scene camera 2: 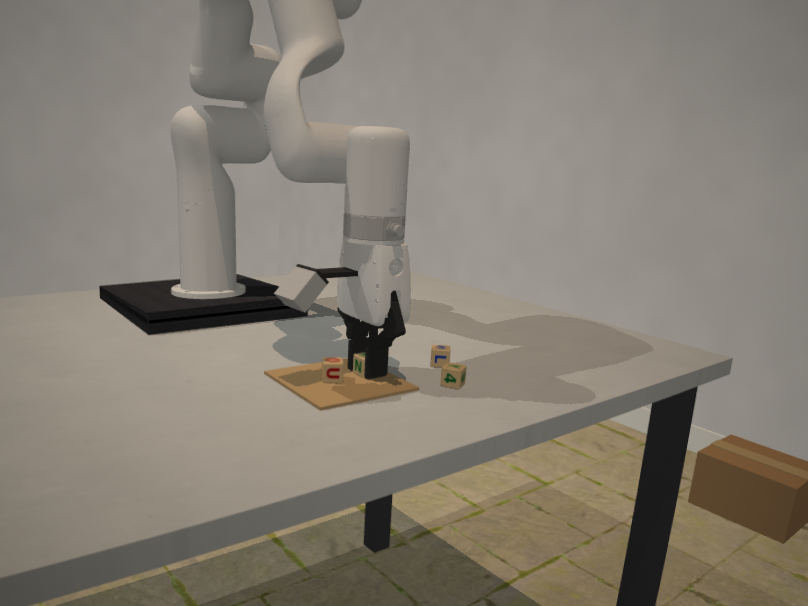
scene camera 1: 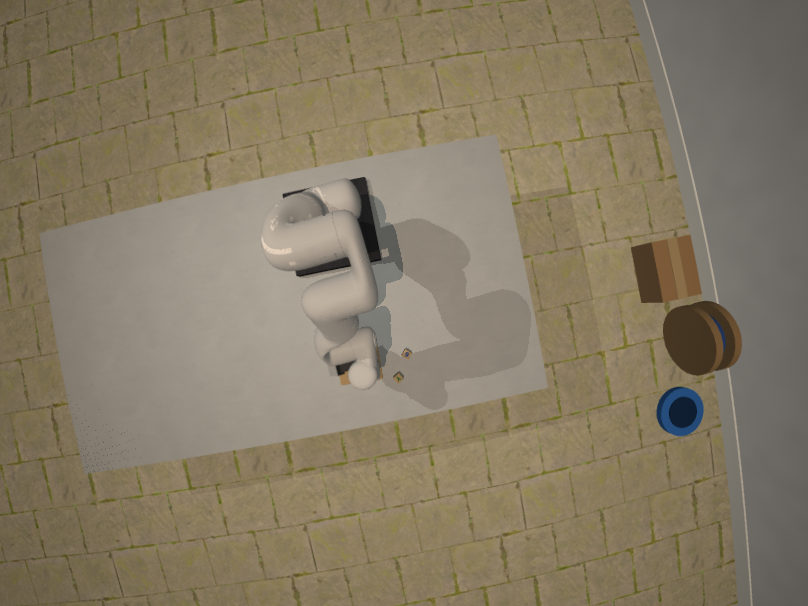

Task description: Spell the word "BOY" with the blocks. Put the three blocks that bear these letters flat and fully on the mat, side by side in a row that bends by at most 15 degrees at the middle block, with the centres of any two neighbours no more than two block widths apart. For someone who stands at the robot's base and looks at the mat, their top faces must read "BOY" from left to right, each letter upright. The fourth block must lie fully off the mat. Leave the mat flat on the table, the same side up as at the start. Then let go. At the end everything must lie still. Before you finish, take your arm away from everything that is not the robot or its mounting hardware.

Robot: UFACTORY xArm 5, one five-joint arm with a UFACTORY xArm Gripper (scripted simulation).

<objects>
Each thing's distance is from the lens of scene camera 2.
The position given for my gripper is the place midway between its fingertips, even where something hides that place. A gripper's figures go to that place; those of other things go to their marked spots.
my gripper [scene camera 2: 367, 372]: 0.87 m
tan mat [scene camera 2: 305, 381]: 0.83 m
</objects>
